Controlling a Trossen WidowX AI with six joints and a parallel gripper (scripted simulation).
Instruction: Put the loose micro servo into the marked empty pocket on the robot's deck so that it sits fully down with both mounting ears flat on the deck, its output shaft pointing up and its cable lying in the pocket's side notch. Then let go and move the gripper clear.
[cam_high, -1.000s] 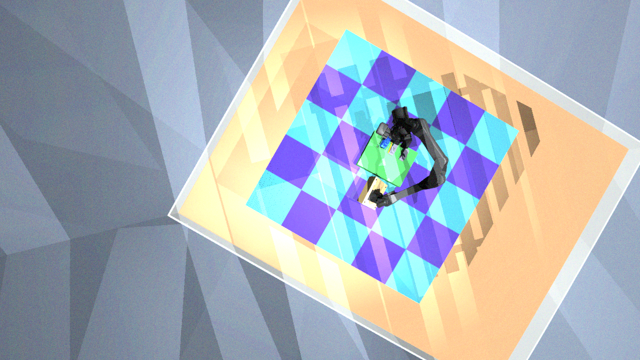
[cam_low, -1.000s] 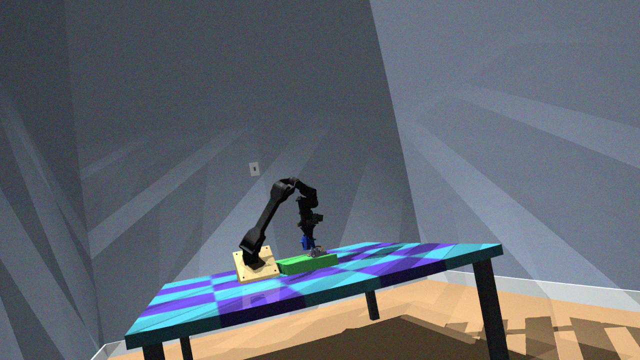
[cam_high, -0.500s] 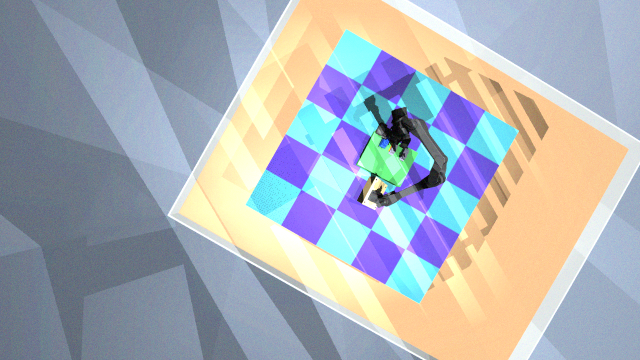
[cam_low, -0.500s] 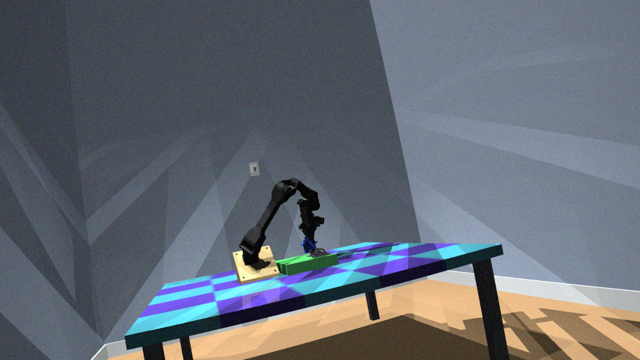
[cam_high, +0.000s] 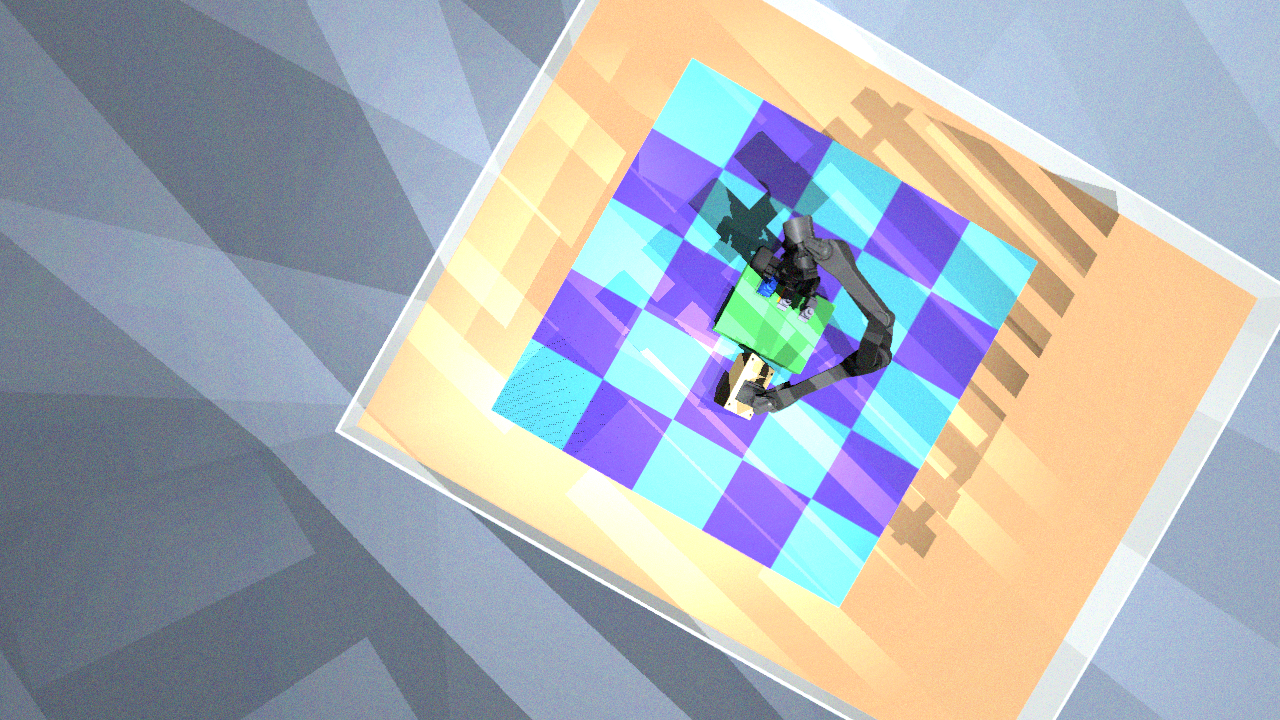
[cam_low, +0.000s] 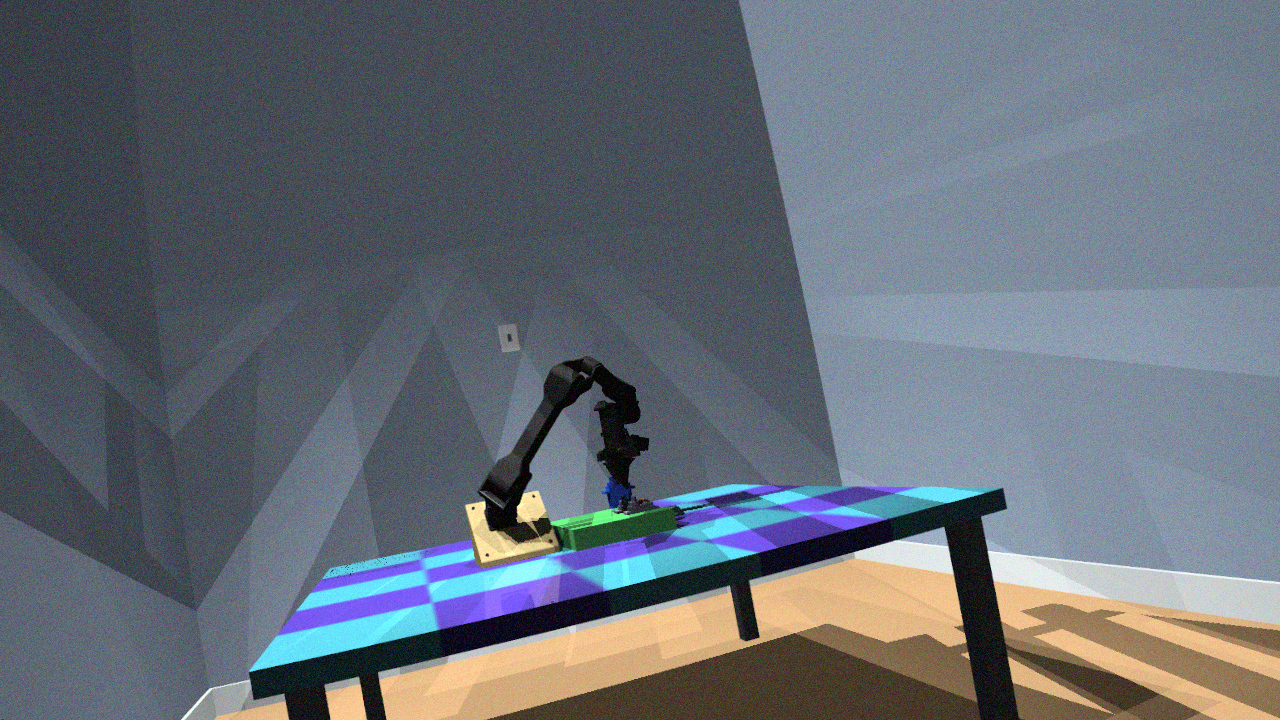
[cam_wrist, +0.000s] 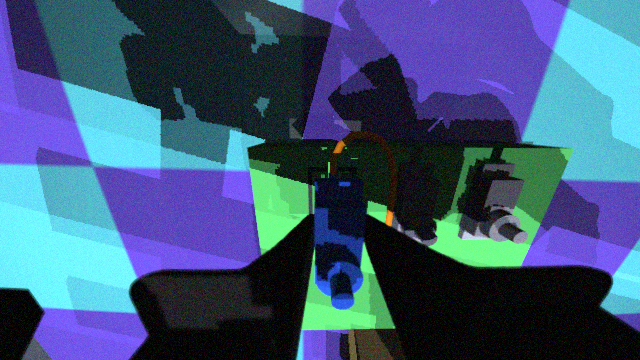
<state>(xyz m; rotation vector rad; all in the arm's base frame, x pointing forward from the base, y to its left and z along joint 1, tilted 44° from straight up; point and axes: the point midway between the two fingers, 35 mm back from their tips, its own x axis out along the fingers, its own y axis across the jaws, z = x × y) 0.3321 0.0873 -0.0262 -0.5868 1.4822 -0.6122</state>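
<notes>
Right now my gripper tip is 12 cm past the green robot deck, 8 cm above it and 7 cm to the left of it.
</notes>
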